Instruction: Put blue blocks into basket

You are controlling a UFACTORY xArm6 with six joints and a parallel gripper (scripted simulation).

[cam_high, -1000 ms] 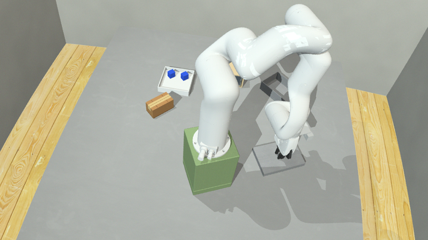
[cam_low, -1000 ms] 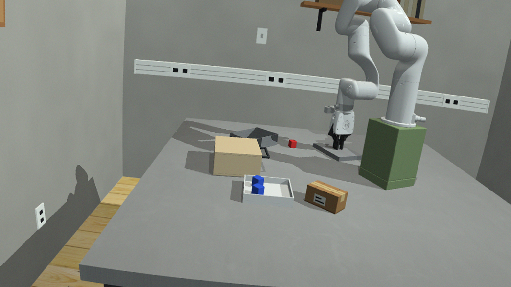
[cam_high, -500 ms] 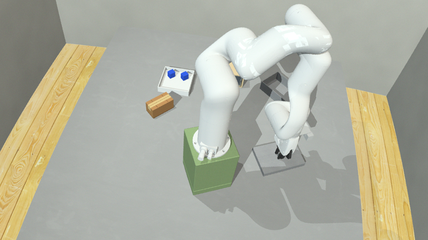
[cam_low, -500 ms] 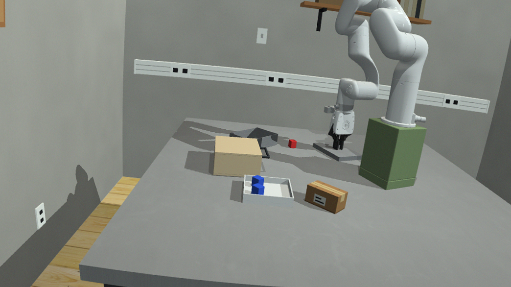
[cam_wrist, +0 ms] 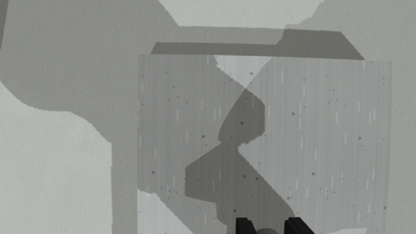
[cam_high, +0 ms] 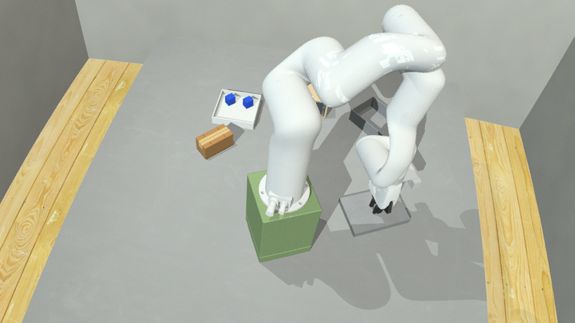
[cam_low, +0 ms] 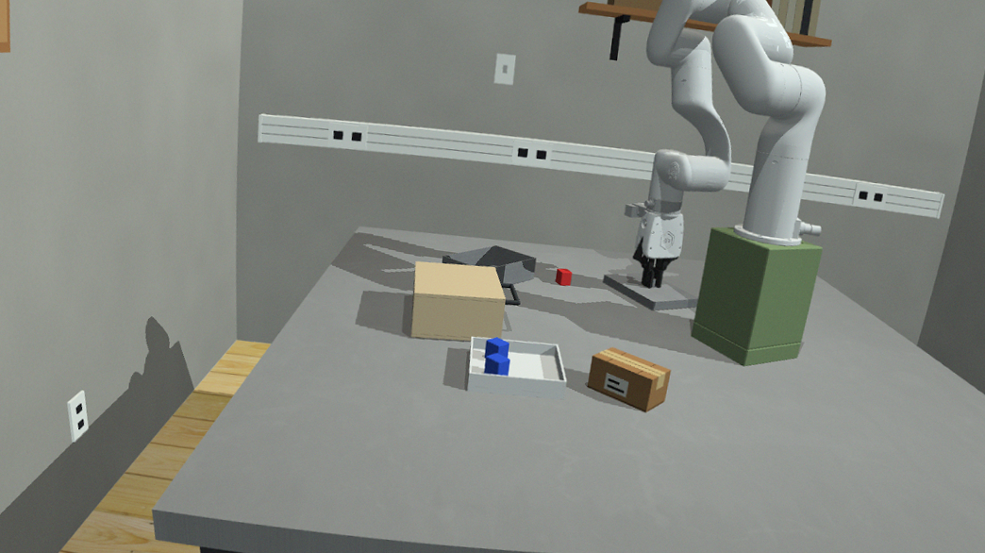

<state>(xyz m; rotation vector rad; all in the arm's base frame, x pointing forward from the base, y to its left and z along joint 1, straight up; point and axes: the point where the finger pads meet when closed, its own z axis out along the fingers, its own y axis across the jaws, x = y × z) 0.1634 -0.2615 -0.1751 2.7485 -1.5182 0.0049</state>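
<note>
My hand is 370 mm short of the dark metal box, 40 mm to the right of it and 20 mm above it. Also, from my hand: light wooden cabinet (380 mm ahead, 340 mm to the left); grey metal lid (30 mm below); red block (200 mm ahead, 30 mm below).
</note>
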